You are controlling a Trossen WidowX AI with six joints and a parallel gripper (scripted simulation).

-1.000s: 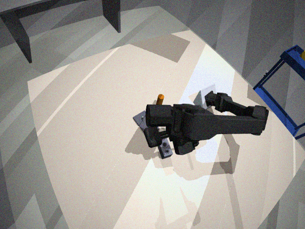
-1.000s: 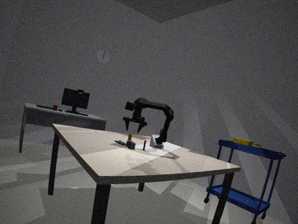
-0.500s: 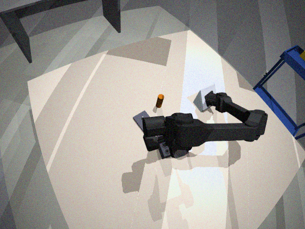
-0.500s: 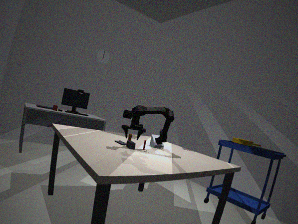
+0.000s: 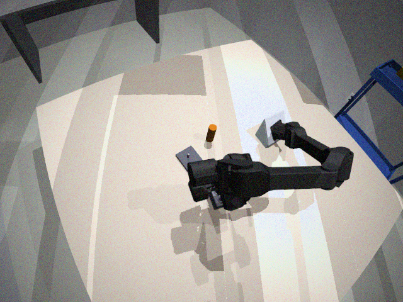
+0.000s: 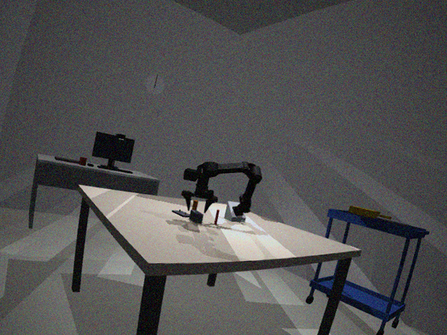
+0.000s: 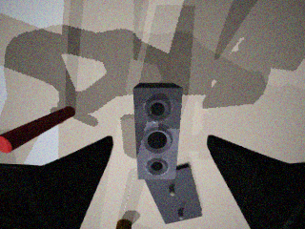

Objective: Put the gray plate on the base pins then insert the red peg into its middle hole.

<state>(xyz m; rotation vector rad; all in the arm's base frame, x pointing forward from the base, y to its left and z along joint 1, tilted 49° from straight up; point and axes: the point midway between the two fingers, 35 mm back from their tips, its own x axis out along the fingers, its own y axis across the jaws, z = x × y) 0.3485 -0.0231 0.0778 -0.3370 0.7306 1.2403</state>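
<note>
The gray plate is 1 cm below my gripper tip. Round my gripper tip: orange cylinder 18 cm to the right, 13 cm behind, 1 cm below; then base 14 cm to the right, 4 cm below, 2 cm behind; then red peg 10 cm behind, 5 cm to the left, 1 cm below.
</note>
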